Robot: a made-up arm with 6 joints.
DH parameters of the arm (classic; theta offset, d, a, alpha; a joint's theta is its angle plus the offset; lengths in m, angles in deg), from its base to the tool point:
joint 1: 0 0.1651 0 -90
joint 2: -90 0 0.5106 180
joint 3: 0 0 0 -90
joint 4: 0 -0.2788 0 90
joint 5: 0 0.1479 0 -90
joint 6: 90 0 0 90
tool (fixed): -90 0 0 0
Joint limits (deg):
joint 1: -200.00..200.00
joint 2: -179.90..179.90
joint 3: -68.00..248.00
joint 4: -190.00..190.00
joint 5: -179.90..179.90
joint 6: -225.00..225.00
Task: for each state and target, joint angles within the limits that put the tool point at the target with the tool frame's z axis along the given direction. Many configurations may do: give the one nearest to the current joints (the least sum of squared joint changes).
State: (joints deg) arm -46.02 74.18 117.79 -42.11 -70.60 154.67
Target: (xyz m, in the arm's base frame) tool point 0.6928 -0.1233 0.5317 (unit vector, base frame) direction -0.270 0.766 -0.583
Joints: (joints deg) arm -0.58 71.59 134.16 -38.15 -52.86 144.08
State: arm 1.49 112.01 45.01 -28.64 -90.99 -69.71
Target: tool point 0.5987 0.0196 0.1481 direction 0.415 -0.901 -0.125
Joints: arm 16.15 62.98 -1.64 2.63 -78.78 -79.64
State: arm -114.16 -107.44 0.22 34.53 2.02 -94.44
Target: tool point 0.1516 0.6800 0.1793 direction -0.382 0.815 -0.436
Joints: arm -112.89 -111.34 9.15 32.45 14.80 -74.05
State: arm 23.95 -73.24 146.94 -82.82 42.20 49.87
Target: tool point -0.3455 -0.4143 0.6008 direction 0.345 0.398 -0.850
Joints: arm 40.40 -26.81 179.61 -51.76 9.06 56.00
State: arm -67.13 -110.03 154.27 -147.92 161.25 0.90
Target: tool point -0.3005 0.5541 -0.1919 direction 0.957 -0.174 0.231
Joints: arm -50.47 -100.10 163.47 -144.81 161.66 -5.86
